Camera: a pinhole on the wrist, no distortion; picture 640 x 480 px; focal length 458.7 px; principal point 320.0 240.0 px. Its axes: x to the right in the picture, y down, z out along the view. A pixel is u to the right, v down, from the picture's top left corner.
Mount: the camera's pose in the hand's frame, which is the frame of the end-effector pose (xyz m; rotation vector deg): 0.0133 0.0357 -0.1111 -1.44 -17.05 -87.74
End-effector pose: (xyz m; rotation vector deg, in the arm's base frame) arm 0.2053 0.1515 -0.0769 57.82 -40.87 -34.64
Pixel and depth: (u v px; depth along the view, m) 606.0 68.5 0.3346
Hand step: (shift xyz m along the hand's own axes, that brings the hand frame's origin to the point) -0.1662 -0.1069 0.2333
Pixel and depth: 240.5 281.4 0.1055
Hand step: 0.0040 0.0753 -0.0116
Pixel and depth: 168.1 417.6 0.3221
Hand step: 0.0785 0.2107 0.1984
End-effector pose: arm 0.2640 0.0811 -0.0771 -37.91 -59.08 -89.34
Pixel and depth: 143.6 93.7 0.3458
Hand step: -0.1573 0.2303 0.1761
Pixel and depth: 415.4 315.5 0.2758
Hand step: 0.0103 0.0372 0.1742
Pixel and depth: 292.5 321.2 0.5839
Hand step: 0.0125 0.1923 0.4619
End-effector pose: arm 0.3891 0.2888 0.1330 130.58 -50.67 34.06
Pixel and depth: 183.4 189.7 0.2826
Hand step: -0.0676 0.1735 0.1386
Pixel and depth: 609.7 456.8 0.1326
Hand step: 0.0527 -0.0166 0.0446
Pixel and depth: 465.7 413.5 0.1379
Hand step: 0.0410 0.0230 0.0397
